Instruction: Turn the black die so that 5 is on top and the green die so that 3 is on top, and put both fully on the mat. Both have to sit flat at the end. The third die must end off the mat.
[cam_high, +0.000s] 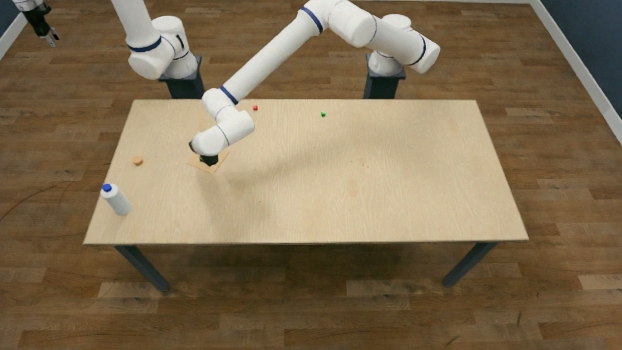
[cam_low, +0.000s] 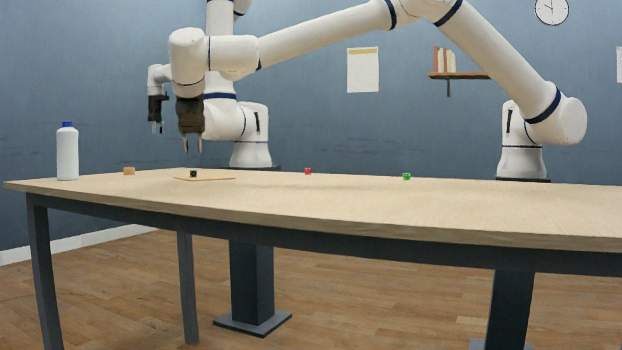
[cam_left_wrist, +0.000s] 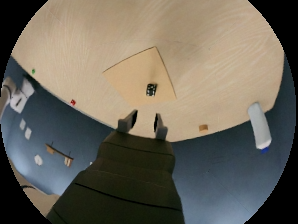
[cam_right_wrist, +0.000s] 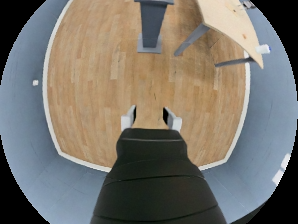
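Now: left hand 1 cm past the black die, 1 cm to the left of it and 8 cm above it. The rest, counted from my left hand: small wooden piece 1 cm behind, 29 cm to the right, 8 cm below; white bottle 23 cm ahead, 30 cm to the right, 1 cm below; tan mat 3 cm behind, 2 cm to the left, 9 cm below.
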